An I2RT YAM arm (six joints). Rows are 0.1 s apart.
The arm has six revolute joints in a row. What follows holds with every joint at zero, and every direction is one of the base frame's. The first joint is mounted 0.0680 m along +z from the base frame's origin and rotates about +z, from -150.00 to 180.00 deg. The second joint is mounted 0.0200 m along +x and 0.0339 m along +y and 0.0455 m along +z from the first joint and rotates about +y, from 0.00 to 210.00 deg. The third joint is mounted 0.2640 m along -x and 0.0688 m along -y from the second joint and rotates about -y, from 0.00 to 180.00 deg. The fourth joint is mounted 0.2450 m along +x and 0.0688 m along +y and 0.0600 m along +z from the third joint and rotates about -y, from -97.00 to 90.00 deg. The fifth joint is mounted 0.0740 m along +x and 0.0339 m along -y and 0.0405 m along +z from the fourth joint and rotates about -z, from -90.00 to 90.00 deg. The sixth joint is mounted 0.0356 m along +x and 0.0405 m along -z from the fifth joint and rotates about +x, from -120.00 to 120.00 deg. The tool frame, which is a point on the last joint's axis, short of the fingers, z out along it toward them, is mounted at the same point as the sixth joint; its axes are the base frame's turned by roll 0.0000, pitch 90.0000 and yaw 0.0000 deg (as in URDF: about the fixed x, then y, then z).
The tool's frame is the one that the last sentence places.
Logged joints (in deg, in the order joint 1, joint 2, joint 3, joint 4, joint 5, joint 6), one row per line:
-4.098 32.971 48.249 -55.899 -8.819 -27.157
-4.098 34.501 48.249 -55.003 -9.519 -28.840
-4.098 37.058 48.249 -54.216 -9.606 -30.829
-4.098 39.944 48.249 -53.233 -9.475 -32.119
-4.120 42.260 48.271 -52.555 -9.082 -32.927
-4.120 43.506 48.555 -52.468 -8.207 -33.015
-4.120 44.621 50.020 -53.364 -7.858 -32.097
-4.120 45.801 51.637 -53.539 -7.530 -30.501
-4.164 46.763 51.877 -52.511 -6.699 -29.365
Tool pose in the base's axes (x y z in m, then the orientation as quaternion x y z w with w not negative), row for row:
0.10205 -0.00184 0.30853 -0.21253 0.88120 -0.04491 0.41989
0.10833 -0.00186 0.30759 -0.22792 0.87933 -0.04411 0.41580
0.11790 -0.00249 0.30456 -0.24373 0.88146 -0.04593 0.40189
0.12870 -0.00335 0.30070 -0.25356 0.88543 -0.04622 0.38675
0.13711 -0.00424 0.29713 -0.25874 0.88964 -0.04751 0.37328
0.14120 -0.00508 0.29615 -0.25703 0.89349 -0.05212 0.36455
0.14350 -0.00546 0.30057 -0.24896 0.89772 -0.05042 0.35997
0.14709 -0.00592 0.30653 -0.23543 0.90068 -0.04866 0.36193
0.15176 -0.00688 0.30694 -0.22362 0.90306 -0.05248 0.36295
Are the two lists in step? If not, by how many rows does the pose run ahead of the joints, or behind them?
They are in step.
